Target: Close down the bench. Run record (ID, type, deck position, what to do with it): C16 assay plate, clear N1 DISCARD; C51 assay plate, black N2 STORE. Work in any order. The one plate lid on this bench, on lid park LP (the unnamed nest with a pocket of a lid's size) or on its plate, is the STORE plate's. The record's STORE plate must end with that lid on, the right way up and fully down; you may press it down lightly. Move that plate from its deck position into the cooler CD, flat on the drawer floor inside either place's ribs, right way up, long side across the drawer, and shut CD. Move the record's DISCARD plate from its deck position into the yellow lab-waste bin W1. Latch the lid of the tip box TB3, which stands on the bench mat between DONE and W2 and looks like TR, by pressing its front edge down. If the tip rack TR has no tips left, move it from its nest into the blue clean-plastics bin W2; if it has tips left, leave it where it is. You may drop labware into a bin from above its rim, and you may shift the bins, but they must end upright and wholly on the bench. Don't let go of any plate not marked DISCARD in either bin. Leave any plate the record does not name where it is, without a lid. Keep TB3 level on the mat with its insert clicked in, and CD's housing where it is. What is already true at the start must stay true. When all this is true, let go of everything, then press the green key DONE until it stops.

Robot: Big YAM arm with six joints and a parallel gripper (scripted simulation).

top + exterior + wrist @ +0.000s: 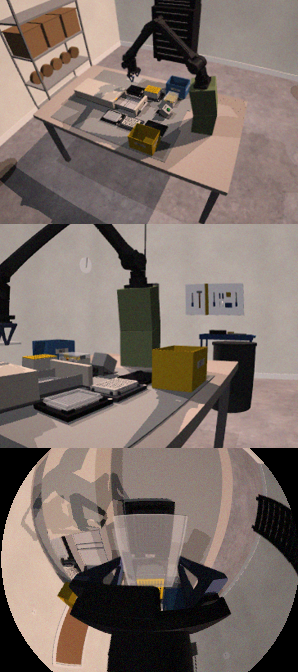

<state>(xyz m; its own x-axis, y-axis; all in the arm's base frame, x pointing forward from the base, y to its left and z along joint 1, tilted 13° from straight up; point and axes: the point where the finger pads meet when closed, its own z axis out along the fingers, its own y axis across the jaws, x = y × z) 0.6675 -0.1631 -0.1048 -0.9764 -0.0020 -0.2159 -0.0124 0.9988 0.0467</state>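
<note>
My hand is 120 mm above the black plate. From my hand the other things lie so: black nest N2: 130 mm below; then yellow-topped tip rack TR: 180 mm behind, 80 mm below, 10 mm to the right; then clear plate lid: right at my hand.
</note>
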